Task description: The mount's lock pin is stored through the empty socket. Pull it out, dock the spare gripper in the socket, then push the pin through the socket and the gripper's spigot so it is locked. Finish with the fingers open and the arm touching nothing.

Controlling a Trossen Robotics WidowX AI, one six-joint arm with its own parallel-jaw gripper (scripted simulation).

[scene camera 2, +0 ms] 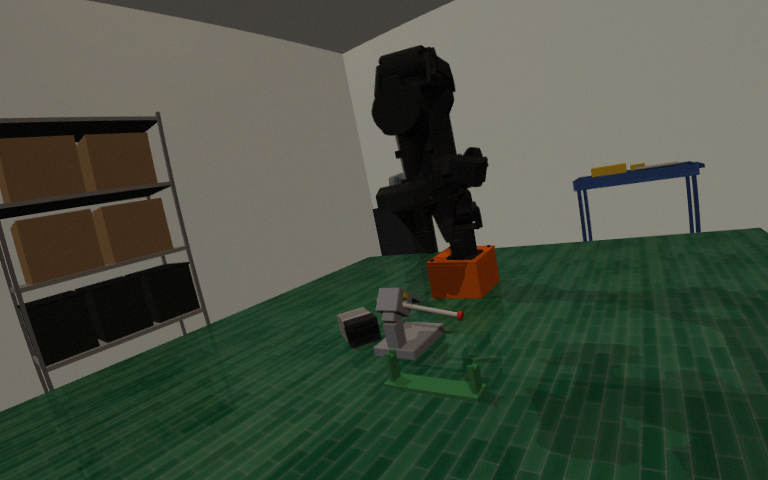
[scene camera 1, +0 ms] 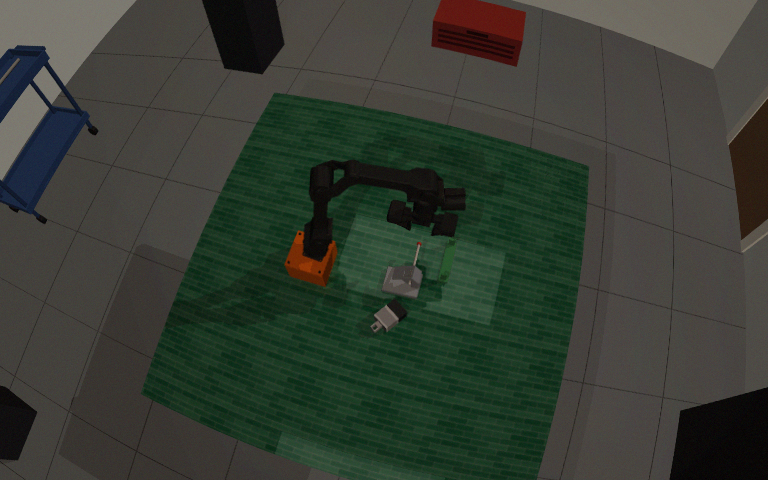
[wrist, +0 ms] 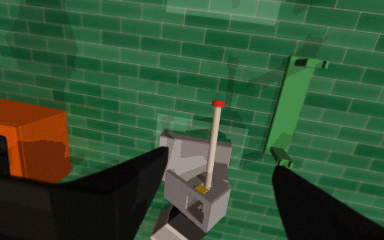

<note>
My gripper is open, with nothing in its grasp. I also see a spare gripper, a green cradle and a socket mount.
My gripper is seen too in scene camera 1 and in the wrist view.
</note>
